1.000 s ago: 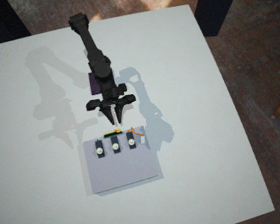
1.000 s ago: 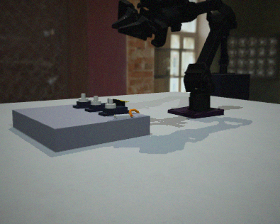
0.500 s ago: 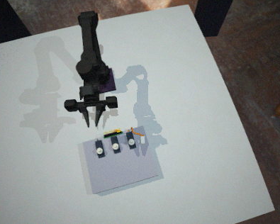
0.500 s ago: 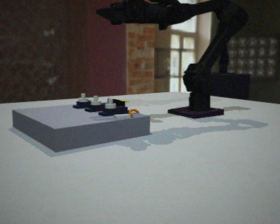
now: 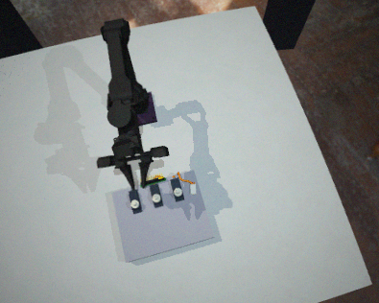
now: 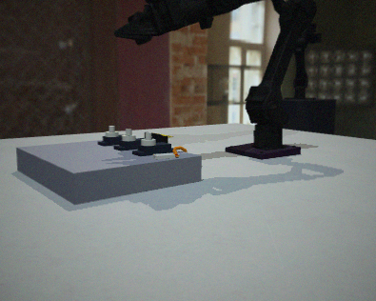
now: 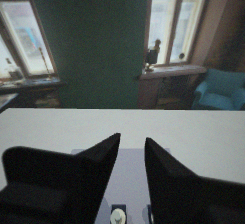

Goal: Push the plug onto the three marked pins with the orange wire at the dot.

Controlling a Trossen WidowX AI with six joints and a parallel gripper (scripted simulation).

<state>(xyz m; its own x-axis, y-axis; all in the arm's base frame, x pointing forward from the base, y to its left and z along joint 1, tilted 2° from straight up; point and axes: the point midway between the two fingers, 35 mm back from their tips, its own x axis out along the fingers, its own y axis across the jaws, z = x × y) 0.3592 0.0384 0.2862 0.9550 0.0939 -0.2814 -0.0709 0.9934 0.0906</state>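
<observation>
The yellow band is 8 cm behind my gripper tip, 4 cm to the left of it and 20 cm below it. The rest, counted from my gripper tip: grey printed holder (8 cm ahead, 4 cm to the left, 25 cm below).
</observation>
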